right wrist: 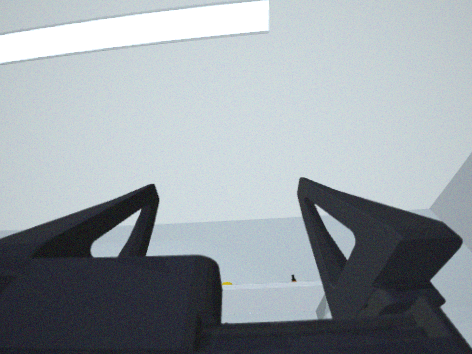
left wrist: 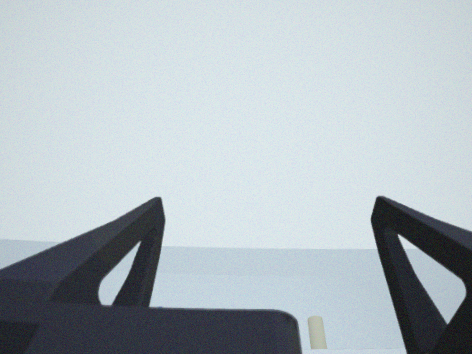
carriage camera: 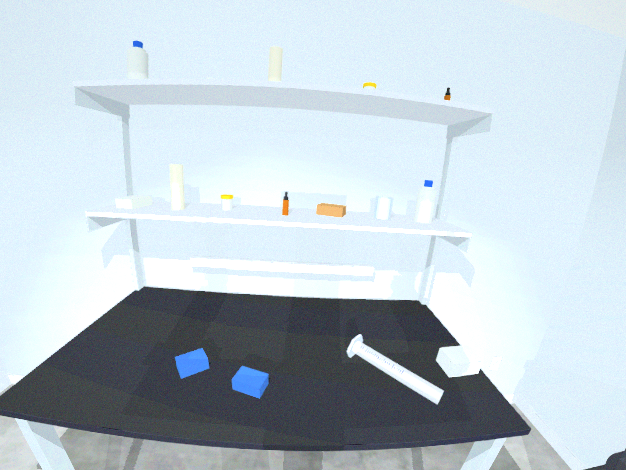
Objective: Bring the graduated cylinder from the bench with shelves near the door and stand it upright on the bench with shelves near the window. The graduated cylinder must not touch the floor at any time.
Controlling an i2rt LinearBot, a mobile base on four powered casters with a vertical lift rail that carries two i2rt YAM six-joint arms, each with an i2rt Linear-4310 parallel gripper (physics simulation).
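Places are measured from the left arm's base along level axes (x right, y ahead, z up), in centimetres.
Pixels of known places: left gripper, fingertip midpoint: [left wrist: 268,208]; right gripper, fingertip midpoint: [right wrist: 227,188].
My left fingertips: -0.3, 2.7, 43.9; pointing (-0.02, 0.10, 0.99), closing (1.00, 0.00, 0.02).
Observation:
For each thing: its top centre in the pictures, then the offset to it from my left fingertips, as dx, dy, dz. "pt": a spot on its surface instead. Level surfaces: height alone.
- white graduated cylinder, surface spot: [carriage camera: 396,370] pt +67.6, +50.5, -61.8
- black bench top, surface height: dz -66.6
- white block, top centre: [carriage camera: 461,354] +93.8, +55.9, -60.7
- middle shelf, surface height: dz -21.1
A white graduated cylinder [carriage camera: 396,370] lies on its side on the right part of the black bench top [carriage camera: 303,419], its wide foot pointing to the back left and its other end to the front right. My left gripper [left wrist: 268,208] is open and empty, pointing up at the ceiling above the shelves. My right gripper [right wrist: 227,188] is open and empty, also pointing up at the ceiling and wall. Both are away from the cylinder, which does not show in either wrist view.
Two blue blocks [carriage camera: 192,362] [carriage camera: 250,381] lie left of the cylinder. A white block [carriage camera: 453,360] lies right of it near the bench edge. The middle shelf [carriage camera: 273,221] and upper shelf [carriage camera: 283,98] above hold bottles, jars and small boxes. A wall stands to the right.

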